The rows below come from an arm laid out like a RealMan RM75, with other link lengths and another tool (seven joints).
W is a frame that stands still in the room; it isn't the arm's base.
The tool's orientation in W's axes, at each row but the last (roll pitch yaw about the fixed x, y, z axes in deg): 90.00 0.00 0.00; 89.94 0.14 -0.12; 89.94 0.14 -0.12; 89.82 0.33 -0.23; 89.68 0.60 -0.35; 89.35 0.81 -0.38; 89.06 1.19 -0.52
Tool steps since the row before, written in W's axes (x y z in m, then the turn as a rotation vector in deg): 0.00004 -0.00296 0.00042 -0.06 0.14 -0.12; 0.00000 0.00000 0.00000 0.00 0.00 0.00; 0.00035 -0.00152 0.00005 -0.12 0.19 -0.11; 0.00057 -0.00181 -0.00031 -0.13 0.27 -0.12; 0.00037 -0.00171 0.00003 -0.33 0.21 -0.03; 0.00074 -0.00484 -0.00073 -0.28 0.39 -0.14; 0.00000 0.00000 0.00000 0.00 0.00 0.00
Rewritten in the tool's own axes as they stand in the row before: 0.00004 0.00042 0.00296 -0.06 -0.12 -0.14; 0.00000 0.00000 0.00000 0.00 0.00 0.00; 0.00035 0.00005 0.00152 -0.12 -0.11 -0.19; 0.00058 -0.00031 0.00181 -0.13 -0.12 -0.27; 0.00038 0.00002 0.00171 -0.33 -0.03 -0.21; 0.00078 -0.00077 0.00483 -0.28 -0.14 -0.39; 0.00000 0.00000 0.00000 0.00 0.00 0.00
